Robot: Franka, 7 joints.
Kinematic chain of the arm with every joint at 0, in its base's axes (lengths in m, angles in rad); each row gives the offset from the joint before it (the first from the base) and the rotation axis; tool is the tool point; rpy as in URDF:
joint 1: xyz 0 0 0.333 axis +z
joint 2: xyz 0 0 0 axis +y
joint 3: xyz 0 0 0.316 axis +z
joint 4: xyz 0.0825 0 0 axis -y
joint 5: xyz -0.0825 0 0.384 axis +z
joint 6: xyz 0 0 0 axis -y
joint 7: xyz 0.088 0 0 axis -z
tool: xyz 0 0 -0.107 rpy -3.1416 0 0
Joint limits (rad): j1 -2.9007..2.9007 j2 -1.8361..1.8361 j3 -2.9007..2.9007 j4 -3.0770..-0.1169 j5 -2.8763..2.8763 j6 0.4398..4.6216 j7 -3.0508..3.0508
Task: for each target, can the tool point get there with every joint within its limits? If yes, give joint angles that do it. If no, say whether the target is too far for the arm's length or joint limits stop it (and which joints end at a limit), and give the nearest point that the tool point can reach.
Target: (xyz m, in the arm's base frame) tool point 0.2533 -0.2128 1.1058
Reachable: yes | joints -1.4871 -0.0588 0.7915 -0.8512 0.4695 3.0093 1.8738
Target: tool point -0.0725 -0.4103 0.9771
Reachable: yes | joints 1.3598 -1.4135 -0.0269 -1.3209 0.0267 2.3574 2.5341
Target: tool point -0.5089 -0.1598 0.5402
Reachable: yes | joints -1.8046 1.2496 -1.9094 -1.4249 0.3548 0.8776 -0.1901
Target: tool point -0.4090 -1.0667 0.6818
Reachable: no: too far | nearest point -0.2937 -0.7661 0.5835 | short by 0.337 m
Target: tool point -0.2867 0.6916 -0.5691
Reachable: no: too far | nearest point -0.2168 0.5231 -0.2792 | short by 0.343 m
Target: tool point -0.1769 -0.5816 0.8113
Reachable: yes | joints 2.1667 -0.8662 1.1706 -1.0194 1.0051 1.7401 0.8710
